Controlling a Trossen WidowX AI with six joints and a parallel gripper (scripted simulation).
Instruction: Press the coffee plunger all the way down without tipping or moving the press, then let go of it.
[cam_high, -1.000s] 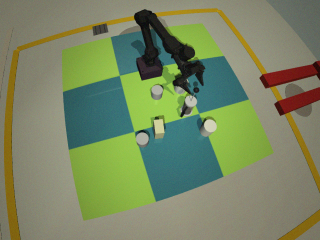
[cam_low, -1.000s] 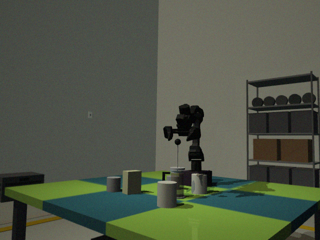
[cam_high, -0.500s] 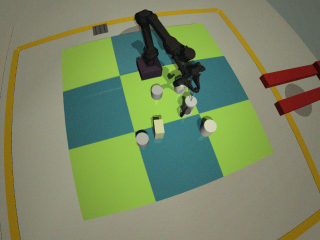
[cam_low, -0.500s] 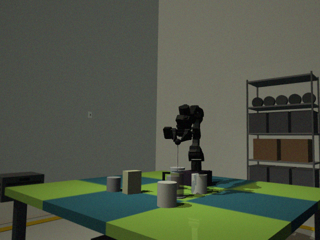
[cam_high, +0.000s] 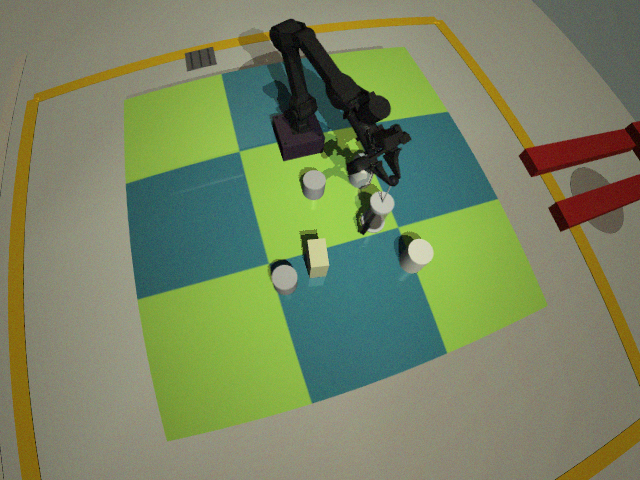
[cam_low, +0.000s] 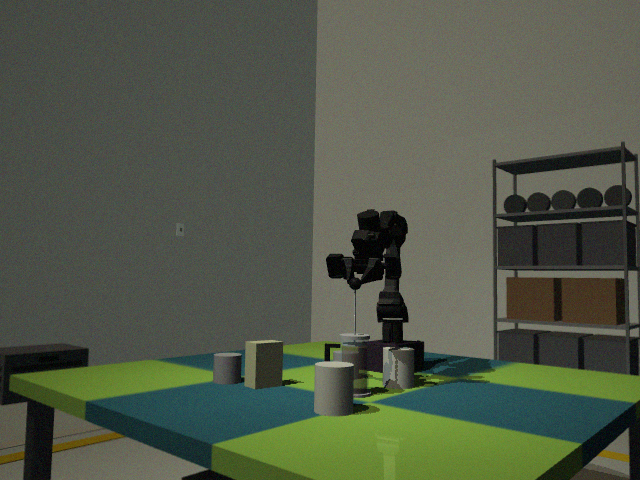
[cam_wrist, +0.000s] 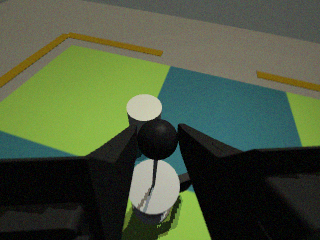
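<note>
The coffee press lies 140 mm below my gripper tip and 20 mm to the right of it.
</note>
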